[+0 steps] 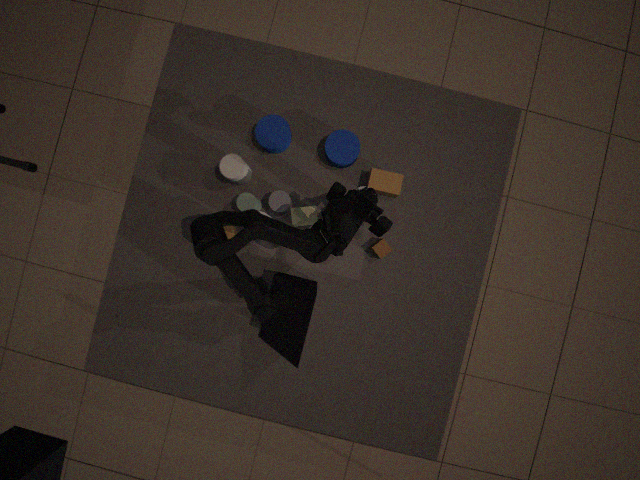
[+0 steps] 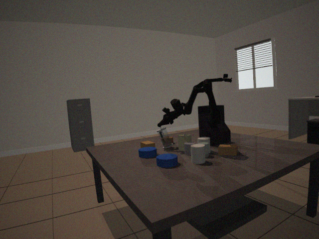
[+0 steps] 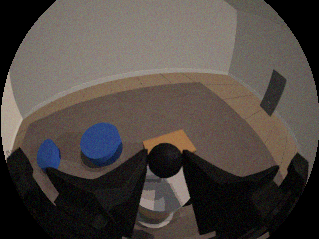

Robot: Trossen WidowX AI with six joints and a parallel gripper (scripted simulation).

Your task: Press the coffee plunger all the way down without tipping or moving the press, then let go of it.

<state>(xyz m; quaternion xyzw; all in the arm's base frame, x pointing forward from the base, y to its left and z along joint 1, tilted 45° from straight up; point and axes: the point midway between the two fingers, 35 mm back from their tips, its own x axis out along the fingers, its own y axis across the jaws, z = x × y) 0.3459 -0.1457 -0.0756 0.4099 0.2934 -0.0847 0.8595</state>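
Now: the coffee press 90 mm below my gripper tip and 30 mm behind it. The rest, counted from my gripper tip: grey cylinder 270 mm to the left, 140 mm below, 80 mm behind; then greenish cylinder 370 mm to the left, 140 mm below, 110 mm behind; then pale yellow box 180 mm to the left, 120 mm below, 100 mm behind.
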